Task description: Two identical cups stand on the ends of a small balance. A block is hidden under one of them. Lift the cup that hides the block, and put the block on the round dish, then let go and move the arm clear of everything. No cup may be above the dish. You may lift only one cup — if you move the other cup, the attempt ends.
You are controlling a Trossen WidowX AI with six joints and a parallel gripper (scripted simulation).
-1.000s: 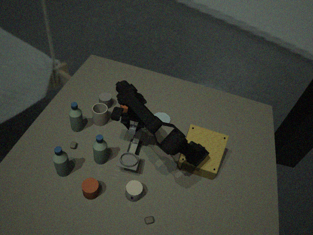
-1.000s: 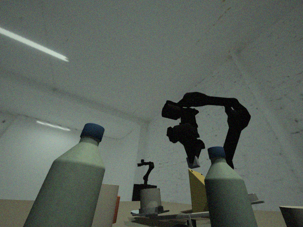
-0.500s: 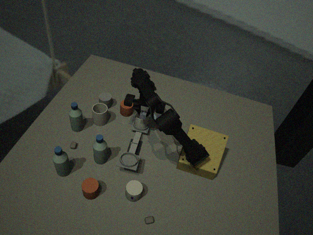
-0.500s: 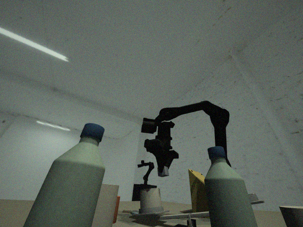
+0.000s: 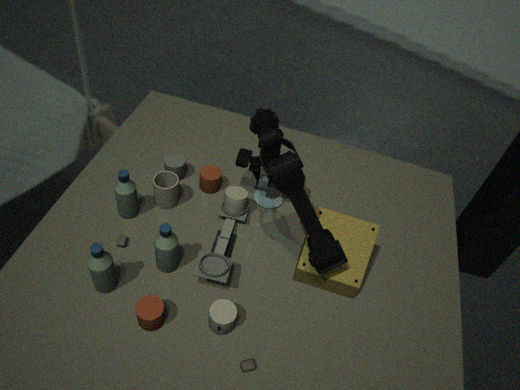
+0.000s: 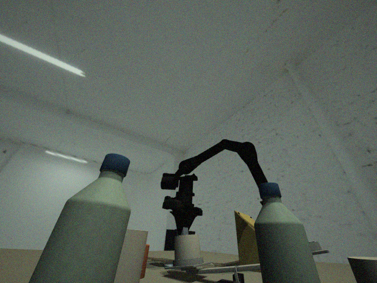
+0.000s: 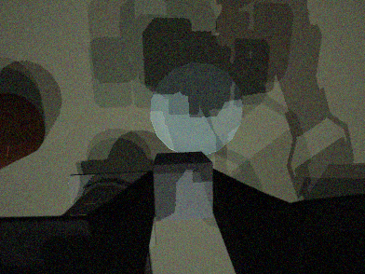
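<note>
Now: gripper tip 20 mm past the pale blue dish, 30 mm to the left of it and 90 mm above it. Round my gripper tip: grey cylinder: 300 mm ahead, 20 mm to the right, 60 mm below.
</note>
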